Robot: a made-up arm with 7 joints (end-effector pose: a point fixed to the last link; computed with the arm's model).
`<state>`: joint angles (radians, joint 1 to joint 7).
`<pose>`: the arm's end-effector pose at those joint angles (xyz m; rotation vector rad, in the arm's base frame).
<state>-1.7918 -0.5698 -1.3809 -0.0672 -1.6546 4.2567 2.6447</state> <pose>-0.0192 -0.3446 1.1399 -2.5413 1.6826 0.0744</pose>
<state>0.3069 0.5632 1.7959 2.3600 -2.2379 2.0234 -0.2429</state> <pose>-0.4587 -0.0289 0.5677 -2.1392 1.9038 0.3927</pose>
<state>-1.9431 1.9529 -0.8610 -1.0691 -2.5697 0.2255 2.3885</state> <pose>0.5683 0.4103 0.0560 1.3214 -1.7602 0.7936</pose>
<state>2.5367 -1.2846 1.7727 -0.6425 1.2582 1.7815 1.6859</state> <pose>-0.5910 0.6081 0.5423 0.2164 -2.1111 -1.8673</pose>
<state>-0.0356 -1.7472 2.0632 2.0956 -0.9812 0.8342 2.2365</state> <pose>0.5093 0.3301 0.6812 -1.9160 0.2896 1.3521</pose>
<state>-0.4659 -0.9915 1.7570 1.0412 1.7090 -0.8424 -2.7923</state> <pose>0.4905 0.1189 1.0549 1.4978 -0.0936 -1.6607</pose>
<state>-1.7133 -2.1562 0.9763 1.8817 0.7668 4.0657 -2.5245</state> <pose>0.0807 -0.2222 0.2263 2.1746 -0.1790 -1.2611</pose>
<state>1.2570 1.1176 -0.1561 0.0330 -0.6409 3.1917 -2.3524</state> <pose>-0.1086 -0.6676 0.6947 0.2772 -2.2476 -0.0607</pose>
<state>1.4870 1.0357 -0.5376 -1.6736 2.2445 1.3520 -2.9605</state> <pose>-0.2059 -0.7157 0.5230 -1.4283 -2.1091 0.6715</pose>
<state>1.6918 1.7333 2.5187 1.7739 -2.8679 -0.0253 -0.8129</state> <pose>-0.0323 -0.4085 -0.1610 -0.2981 -2.2736 1.9991</pose>
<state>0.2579 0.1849 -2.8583 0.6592 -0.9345 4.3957 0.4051</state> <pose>-0.3215 -0.0814 1.1638 0.9420 1.9663 0.7891</pose>
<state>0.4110 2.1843 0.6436 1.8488 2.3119 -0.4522 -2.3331</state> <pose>-0.5612 0.1755 0.4462 2.1384 -2.0913 -0.6895</pose>
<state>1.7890 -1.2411 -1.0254 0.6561 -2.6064 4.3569 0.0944</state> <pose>-0.1378 0.8353 0.6287 0.8680 -1.8827 1.2682</pose>
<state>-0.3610 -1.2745 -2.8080 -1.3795 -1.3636 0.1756 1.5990</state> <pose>0.5660 -0.1677 0.1360 0.1222 1.5833 1.8386</pose>
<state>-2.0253 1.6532 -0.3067 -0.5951 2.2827 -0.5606 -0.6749</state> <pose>0.5803 0.7204 0.2453 1.0400 1.1268 -0.8955</pose>
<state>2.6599 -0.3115 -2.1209 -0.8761 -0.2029 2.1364 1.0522</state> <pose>-0.3455 -0.0426 0.9448 1.6560 -0.6240 -1.1903</pose>
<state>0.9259 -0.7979 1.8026 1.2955 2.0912 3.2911 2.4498</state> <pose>0.0332 0.2397 0.9144 -0.0764 -3.0810 -0.4494</pose>
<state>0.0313 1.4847 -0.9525 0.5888 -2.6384 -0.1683 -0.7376</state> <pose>-0.9685 -0.1800 0.7849 1.5066 -2.4168 -0.8437</pose>
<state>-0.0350 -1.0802 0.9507 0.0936 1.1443 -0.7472 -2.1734</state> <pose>0.8572 0.1488 0.8673 0.5064 -1.6782 -1.4617</pose>
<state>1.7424 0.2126 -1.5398 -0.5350 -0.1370 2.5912 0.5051</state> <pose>-0.0811 -0.2135 1.0660 2.0313 -0.1338 -2.0864</pose>
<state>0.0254 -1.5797 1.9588 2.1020 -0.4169 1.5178 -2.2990</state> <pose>0.5101 0.3572 0.6244 0.3209 -1.5103 -1.9206</pose>
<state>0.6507 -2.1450 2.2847 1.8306 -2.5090 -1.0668 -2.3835</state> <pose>0.4450 0.6174 0.4247 -1.3615 2.5684 -0.5337</pose>
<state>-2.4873 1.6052 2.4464 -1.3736 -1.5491 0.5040 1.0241</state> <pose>0.0907 0.6680 0.7296 0.5467 -0.3163 3.0374</pose>
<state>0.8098 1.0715 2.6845 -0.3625 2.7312 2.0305 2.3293</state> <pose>-0.4547 -0.6960 0.7403 0.9610 -0.5282 -0.8550</pose>
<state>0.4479 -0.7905 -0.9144 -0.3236 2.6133 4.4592 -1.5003</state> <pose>0.4887 0.4350 0.9032 0.8789 -2.4396 0.7817</pose>
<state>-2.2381 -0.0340 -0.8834 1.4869 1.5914 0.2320 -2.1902</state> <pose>-0.6057 -0.0255 0.8834 1.3532 -0.8290 0.5336</pose>
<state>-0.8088 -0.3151 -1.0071 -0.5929 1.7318 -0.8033 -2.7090</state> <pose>0.3782 -0.1832 1.3100 0.3912 2.6087 -0.3217</pose>
